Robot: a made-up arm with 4 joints.
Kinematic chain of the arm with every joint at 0, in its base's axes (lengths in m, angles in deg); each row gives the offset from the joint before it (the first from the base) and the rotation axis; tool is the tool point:
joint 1: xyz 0 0 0.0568 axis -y
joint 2: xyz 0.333 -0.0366 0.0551 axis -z
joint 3: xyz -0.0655 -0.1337 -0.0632 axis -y
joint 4: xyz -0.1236 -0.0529 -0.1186 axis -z
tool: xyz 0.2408 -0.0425 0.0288
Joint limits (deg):
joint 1: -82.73..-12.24
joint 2: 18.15..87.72
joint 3: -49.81..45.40
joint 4: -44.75..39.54
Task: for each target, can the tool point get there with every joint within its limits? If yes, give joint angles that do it. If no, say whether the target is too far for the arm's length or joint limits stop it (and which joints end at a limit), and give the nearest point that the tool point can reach.
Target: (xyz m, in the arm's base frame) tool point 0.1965 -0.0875 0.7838
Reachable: no: joint limits stop it (at a limit: joint 1, joint 2, joint 3, joint 4) | nearest point -0.0507 -0.0745 0.0891 | short by 0.737 m
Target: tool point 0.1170 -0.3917 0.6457
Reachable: no: joint limits stop it (at a limit: joint 1, joint 3) | nearest point 0.1278 -0.2459 0.0300 | short by 0.633 m
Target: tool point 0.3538 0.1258 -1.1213
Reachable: no: too far | nearest point 0.1061 -0.0979 -0.2964 | short by 0.890 m
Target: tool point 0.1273 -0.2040 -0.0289
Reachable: yes | joints -25.31 66.40 31.81 0.97
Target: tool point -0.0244 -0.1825 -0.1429
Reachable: yes | joints -61.07 58.26 -10.46 -1.83
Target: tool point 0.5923 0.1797 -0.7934
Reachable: no: too far | nearest point 0.2108 -0.0979 -0.2458 | short by 0.723 m
